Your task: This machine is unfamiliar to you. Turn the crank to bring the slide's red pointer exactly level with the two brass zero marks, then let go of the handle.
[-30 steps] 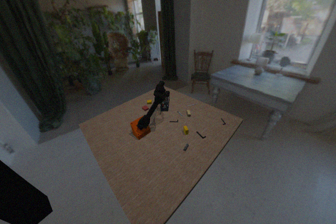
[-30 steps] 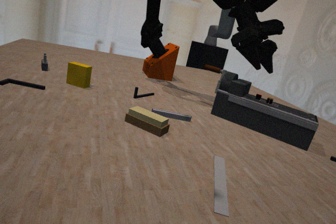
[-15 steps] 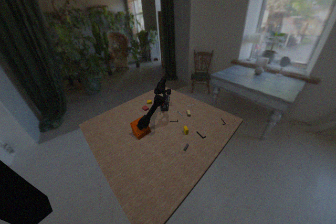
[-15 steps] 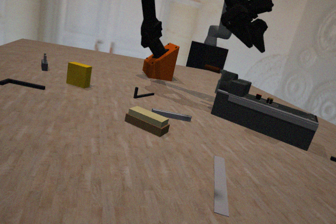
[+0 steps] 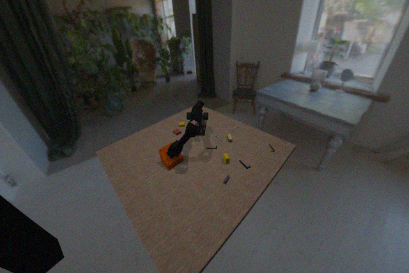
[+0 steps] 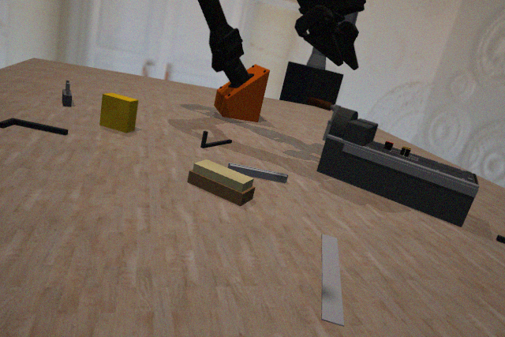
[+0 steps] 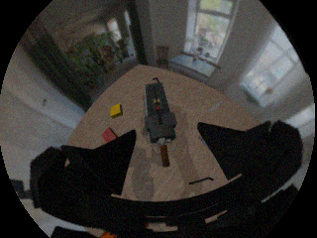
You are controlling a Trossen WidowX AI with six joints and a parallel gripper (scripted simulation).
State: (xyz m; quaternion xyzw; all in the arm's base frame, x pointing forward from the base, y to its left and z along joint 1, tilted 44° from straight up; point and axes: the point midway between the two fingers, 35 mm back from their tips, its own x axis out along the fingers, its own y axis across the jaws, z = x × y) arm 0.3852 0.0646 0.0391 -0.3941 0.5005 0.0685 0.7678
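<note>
My gripper tip is 80 mm above the brown crank handle, 40 mm past it and 20 mm to the left of it. From my gripper tip the other things lie so: red pointer: 120 mm below, 90 mm ahead, 60 mm to the left; then red block: 240 mm to the left, 190 mm below, 90 mm behind; then grey bar: 200 mm below, 180 mm to the right, 60 mm ahead.
</note>
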